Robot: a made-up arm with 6 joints.
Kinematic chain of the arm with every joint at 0, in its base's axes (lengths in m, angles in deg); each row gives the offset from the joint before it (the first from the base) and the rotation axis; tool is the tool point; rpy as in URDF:
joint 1: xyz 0 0 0.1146 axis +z
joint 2: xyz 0 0 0 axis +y
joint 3: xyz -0.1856 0 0.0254 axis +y
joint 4: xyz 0.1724 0 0.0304 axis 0.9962 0 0.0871
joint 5: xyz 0 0 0 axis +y
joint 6: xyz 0.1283 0 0.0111 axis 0.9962 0 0.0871
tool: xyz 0 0 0 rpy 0 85 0
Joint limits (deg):
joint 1: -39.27..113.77
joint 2: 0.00..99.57
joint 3: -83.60..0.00
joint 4: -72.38..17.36
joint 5: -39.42..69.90
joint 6: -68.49..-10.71
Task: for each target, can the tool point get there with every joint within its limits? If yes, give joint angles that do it. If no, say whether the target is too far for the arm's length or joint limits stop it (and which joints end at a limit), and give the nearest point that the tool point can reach.
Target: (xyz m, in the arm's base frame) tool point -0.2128 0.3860 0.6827
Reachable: no: too far | nearest point -0.1104 0.2241 0.4376 | short by 0.311 m
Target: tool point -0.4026 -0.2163 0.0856
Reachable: no: joint limits stop it (at a limit: joint 1, joint 2, joint 3, joint 5) | nearest point -0.0702 -0.0800 0.0789 | short by 0.359 m
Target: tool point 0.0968 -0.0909 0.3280
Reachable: yes | joints -12.72 31.87 -53.60 -54.66 39.83 -20.19
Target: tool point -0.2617 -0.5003 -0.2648
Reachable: no: too far | nearest point 0.0000 -0.1292 0.0452 | short by 0.550 m
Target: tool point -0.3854 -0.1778 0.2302
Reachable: no: joint limits stop it (at a limit: joint 2, joint 3, joint 5) | nearest point -0.2504 -0.1155 0.4162 | short by 0.238 m
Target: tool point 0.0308 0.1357 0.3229
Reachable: yes | joints 77.78 31.74 -28.98 1.23 -29.17 -47.79
